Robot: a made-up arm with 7 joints.
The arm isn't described. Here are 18 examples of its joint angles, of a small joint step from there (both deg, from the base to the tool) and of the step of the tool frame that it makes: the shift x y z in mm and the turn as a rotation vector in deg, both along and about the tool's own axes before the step.
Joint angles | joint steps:
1: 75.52 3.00 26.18 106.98 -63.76 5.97 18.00 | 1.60 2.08 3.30 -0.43 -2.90 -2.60 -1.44
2: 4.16 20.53 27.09 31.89 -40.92 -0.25 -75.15 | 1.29 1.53 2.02 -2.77 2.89 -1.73 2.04
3: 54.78 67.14 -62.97 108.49 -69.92 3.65 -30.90 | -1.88 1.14 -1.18 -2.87 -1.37 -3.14 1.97
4: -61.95 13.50 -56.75 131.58 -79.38 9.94 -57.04 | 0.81 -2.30 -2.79 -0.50 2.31 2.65 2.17
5: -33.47 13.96 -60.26 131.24 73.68 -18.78 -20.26 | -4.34 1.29 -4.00 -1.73 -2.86 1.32 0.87
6: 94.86 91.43 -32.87 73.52 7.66 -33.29 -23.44 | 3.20 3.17 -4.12 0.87 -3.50 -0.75 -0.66
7: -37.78 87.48 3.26 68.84 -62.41 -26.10 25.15 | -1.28 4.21 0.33 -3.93 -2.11 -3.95 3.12
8: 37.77 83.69 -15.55 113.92 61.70 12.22 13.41 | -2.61 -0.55 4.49 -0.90 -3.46 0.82 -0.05
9: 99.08 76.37 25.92 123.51 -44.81 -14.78 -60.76 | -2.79 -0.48 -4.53 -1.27 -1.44 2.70 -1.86
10: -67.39 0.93 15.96 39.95 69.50 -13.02 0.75 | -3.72 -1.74 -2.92 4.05 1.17 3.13 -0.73
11: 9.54 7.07 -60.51 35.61 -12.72 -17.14 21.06 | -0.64 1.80 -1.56 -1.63 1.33 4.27 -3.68
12: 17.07 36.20 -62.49 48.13 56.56 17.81 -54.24 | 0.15 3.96 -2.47 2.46 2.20 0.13 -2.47
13: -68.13 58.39 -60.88 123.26 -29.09 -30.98 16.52 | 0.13 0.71 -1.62 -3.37 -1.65 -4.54 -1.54
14: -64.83 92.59 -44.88 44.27 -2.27 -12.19 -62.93 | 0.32 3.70 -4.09 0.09 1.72 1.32 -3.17
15: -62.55 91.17 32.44 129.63 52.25 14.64 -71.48 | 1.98 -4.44 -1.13 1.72 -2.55 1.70 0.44
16: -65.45 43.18 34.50 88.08 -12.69 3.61 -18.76 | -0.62 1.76 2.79 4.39 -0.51 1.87 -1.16
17: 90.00 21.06 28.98 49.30 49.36 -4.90 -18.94 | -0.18 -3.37 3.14 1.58 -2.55 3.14 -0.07
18: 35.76 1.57 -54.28 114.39 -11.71 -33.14 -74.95 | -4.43 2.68 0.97 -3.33 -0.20 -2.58 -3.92
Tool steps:
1: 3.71 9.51 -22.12 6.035 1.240 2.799
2: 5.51 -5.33 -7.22 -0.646 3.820 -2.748
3: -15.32 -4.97 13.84 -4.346 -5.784 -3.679
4: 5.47 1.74 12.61 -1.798 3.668 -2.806
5: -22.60 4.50 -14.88 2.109 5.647 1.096
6: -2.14 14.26 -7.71 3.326 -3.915 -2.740
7: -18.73 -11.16 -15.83 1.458 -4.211 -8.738
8: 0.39 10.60 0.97 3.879 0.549 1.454
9: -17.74 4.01 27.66 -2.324 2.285 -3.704
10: -19.39 5.94 -10.21 0.975 4.671 -2.741
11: -17.26 -13.09 -5.37 -0.741 7.833 -0.655
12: 6.15 9.04 -14.72 2.280 1.115 2.397
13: -10.37 -15.13 0.18 -1.125 -2.409 -0.633
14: -4.05 7.20 -22.23 4.803 -1.056 0.702
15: -3.58 6.01 -1.29 0.239 1.152 1.648
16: 19.61 22.63 4.78 2.016 -1.072 5.243
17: -7.83 -1.49 -4.33 0.219 3.297 -0.721
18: -14.43 28.09 -19.16 6.689 2.544 1.548
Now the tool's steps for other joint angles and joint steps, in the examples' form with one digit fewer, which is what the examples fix.
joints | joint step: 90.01 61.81 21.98 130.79 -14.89 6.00 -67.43 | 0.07 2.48 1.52 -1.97 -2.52 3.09 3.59
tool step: 6.2 -4.4 -8.9 3.88 -5.70 -2.80
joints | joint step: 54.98 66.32 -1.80 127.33 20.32 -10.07 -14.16 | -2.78 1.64 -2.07 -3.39 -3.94 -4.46 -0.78
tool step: -20.9 -7.9 -12.7 1.21 -0.89 -3.19
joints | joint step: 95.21 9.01 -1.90 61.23 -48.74 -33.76 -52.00 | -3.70 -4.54 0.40 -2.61 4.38 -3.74 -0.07
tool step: -44.2 -1.6 28.6 -5.80 8.50 -1.69
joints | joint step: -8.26 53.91 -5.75 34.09 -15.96 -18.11 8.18 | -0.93 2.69 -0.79 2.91 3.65 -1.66 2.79
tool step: 1.3 14.8 -5.7 -0.49 -3.42 0.69
